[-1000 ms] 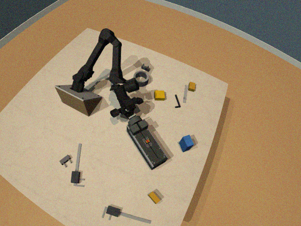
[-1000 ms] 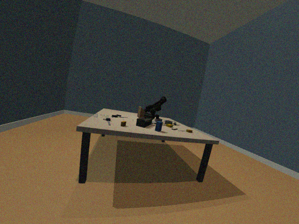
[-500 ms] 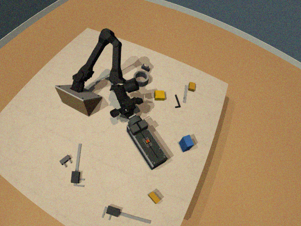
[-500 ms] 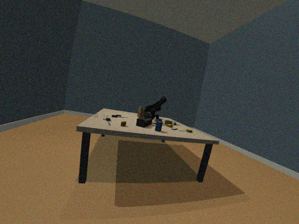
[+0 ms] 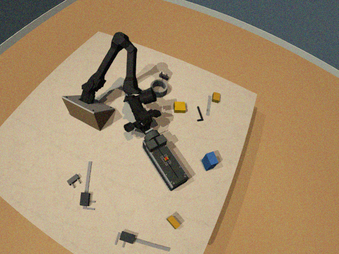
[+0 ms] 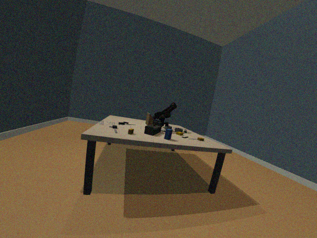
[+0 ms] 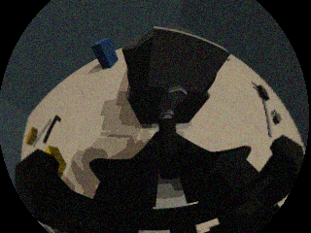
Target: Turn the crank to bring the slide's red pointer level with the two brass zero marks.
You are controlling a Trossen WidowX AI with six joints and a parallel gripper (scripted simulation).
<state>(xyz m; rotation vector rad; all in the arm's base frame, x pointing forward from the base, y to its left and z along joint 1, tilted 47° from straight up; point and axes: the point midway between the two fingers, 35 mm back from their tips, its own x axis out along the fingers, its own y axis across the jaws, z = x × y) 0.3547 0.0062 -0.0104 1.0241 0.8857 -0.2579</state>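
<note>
Right now my gripper tip is 3 cm below the crank handle, 2 cm past it and 1 cm to the right of it. The rest, counted from my gripper tip: yellow block: 24 cm to the left, 8 cm ahead, 2 cm below; red pointer: 13 cm ahead, 10 cm to the right, 5 cm above; black hex key: 24 cm to the left, 21 cm ahead, 3 cm below.
</note>
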